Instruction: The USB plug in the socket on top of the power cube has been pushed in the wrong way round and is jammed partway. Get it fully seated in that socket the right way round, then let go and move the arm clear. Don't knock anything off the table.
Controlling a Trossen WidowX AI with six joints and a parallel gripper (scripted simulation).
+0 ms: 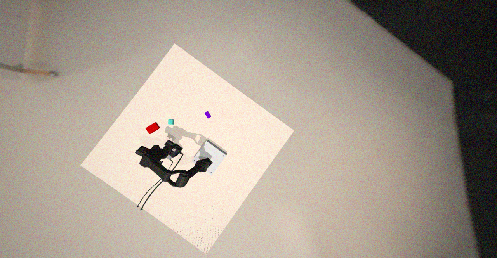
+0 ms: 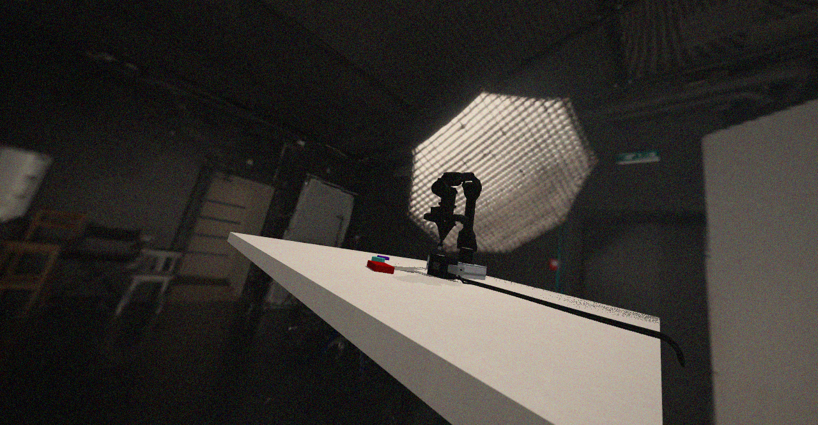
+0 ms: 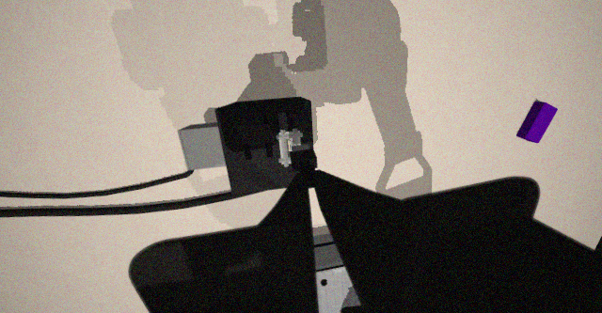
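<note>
The USB plug lies 20 mm below my gripper tip. Also, from my gripper tip: red block: 270 mm ahead, 40 mm to the left, 130 mm below; then teal block: 200 mm ahead, 110 mm to the right, 120 mm below; then purple block: 30 mm ahead, 380 mm to the right, 130 mm below.
</note>
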